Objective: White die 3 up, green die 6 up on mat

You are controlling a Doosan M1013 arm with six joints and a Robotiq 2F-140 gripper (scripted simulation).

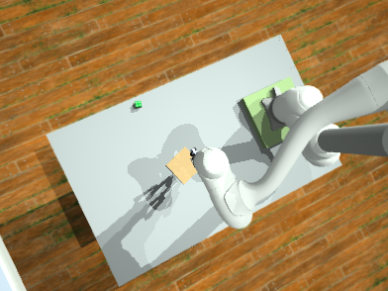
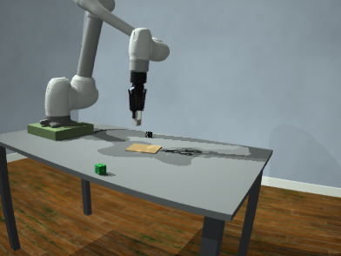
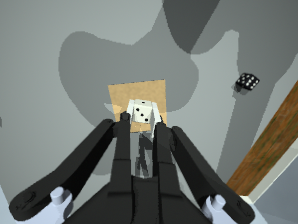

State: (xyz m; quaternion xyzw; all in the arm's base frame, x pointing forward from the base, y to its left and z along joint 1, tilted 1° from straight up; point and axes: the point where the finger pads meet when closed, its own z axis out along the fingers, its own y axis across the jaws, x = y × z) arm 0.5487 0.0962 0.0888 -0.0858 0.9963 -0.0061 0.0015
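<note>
Now: hand 140 mm above the tan mat, 40 mm short of it and 10 mm to the right of it. Round my hand: green die 370 mm to the right, 170 mm ahead, 120 mm below; then white die 20 mm below; then black die 240 mm to the left, 120 mm below, 110 mm behind.
</note>
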